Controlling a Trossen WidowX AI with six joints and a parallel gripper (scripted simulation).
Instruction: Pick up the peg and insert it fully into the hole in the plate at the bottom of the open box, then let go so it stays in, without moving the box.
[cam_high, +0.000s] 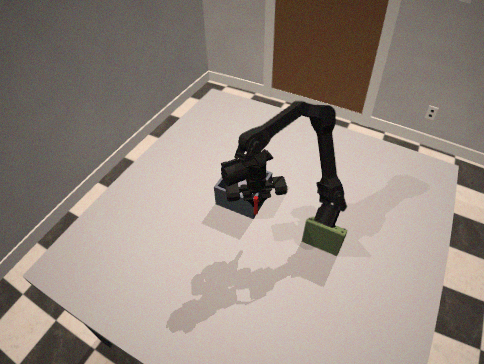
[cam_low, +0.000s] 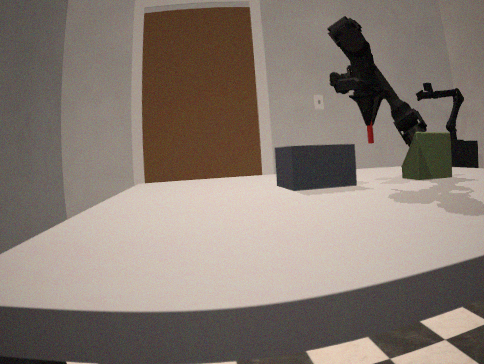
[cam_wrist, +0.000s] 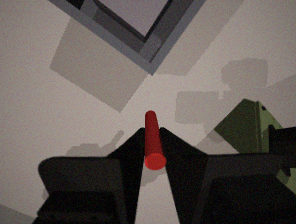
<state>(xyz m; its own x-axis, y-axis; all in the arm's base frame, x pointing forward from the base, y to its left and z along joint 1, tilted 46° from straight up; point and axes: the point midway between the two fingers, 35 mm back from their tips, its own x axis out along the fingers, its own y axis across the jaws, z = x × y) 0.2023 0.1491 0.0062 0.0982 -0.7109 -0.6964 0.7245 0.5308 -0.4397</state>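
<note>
My gripper is now 12 cm short of the box, 11 cm to the left of it and 15 cm above it. Round my hand: red peg (4 cm below).
</note>
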